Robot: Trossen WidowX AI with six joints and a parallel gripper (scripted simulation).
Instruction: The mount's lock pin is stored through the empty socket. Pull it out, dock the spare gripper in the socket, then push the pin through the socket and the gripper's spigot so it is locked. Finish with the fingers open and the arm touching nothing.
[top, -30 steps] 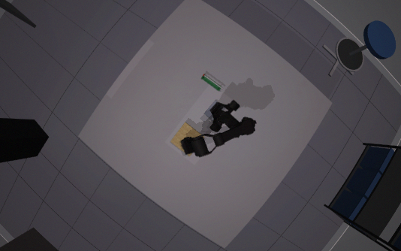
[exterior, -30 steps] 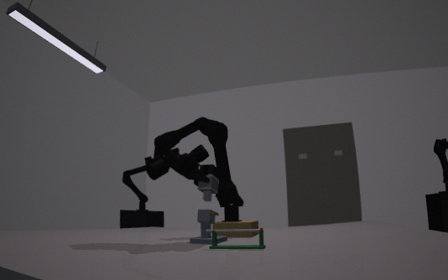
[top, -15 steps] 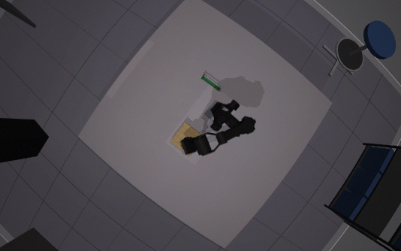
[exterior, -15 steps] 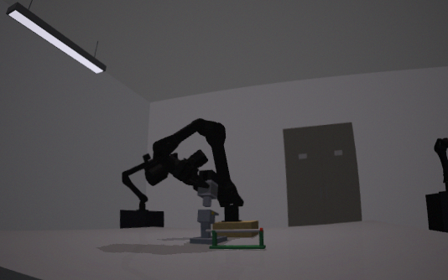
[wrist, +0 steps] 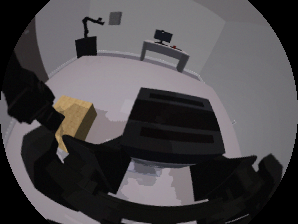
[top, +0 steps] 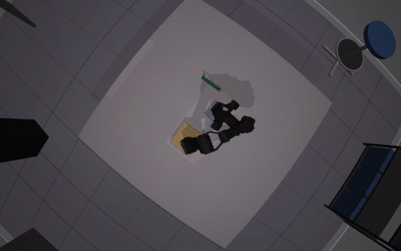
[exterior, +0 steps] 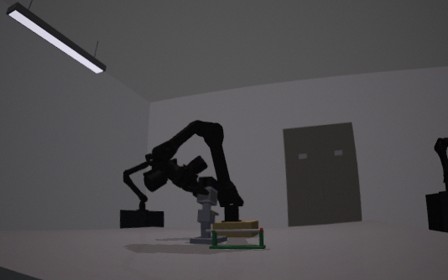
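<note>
Right now my gripper tip is 12 cm to the right of the green rack, 12 cm short of it and 12 cm above it. The rest, counted from my gripper tip: spare gripper (2 cm to the right); grey mount (9 cm below, 1 cm to the right).
</note>
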